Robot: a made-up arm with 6 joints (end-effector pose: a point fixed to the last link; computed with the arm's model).
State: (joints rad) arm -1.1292 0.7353 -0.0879 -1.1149 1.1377 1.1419
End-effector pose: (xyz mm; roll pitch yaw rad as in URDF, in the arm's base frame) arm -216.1 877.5 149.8 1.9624 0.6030 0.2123
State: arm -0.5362 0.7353 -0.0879 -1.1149 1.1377 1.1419
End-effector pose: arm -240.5 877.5 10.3 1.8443 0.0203 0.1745
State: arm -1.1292 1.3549 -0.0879 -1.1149 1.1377 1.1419
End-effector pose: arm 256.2 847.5 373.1 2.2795 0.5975 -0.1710
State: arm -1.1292 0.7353 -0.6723 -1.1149 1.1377 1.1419
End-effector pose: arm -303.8 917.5 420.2 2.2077 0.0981 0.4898
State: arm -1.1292 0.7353 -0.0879 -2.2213 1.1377 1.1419
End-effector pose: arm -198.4 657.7 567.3 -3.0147 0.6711 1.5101
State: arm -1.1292 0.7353 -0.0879 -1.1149 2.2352 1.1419
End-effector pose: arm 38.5 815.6 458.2 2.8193 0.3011 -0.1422
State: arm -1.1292 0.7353 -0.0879 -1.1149 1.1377 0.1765
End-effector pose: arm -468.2 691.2 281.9 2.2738 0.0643 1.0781
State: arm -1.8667 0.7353 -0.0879 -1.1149 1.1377 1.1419
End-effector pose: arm -86.2 877.5 266.6 2.5015 1.2911 0.6801
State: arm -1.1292 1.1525 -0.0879 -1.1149 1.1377 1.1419
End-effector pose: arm 105.0 893.1 301.6 2.1759 0.5882 -0.0458
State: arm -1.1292 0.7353 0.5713 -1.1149 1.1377 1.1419
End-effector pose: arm -263.0 704.0 -118.0 1.2324 0.9866 -0.5457
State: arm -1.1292 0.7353 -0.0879 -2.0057 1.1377 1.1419
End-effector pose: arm -236.0 718.6 502.3 3.0316 0.7636 1.2749
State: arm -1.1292 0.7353 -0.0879 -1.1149 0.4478 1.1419
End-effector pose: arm -376.6 706.4 32.4 1.3535 0.8841 0.2456
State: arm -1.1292 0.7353 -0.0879 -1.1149 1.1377 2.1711
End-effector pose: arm 24.3 743.9 -83.5 1.1686 0.5965 -1.0652
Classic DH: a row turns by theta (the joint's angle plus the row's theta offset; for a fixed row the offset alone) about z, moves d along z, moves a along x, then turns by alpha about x. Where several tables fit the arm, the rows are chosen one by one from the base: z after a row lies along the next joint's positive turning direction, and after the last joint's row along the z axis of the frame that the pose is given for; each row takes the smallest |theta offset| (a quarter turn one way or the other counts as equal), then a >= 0, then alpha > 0; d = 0 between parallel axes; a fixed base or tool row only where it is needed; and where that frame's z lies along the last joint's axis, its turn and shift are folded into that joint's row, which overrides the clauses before.
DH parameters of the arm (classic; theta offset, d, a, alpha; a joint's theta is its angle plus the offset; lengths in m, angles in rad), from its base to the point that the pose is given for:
base (fixed): 0 0.0401 0 1.5708
joint 1: 1.5708 -0.0465 0.066 1.5708
joint 2: -1.5708 -0.4223 0.0308 1.5708
joint 3: 1.5708 0.27 0.3191 -1.5708
joint 4: 0 -0.2429 0.0334 -1.5708
joint 5: 0 -0.1098 -0.0364 1.5708
joint 6: 0 0.2392 0.022 -1.5708
tool (fixed): 0 -0.3657 0 0

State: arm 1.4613 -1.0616 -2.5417 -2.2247 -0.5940 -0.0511
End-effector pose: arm -185.3 147.1 -416.0 -2.9615 -0.7922 -0.7356
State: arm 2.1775 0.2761 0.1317 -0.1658 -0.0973 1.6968
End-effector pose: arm 134.2 69.8 387.1 3.0916 0.5409 -2.8263
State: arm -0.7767 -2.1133 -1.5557 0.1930 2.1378 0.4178
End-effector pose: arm -713.6 -834.2 593.1 2.8193 -0.8772 2.1260
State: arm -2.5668 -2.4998 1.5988 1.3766 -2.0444 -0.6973
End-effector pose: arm 324.4 352.5 -711.1 0.8861 0.2091 0.1598
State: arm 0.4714 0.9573 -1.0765 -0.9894 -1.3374 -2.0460
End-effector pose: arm -923.7 321.4 60.6 3.0714 1.1571 3.0357
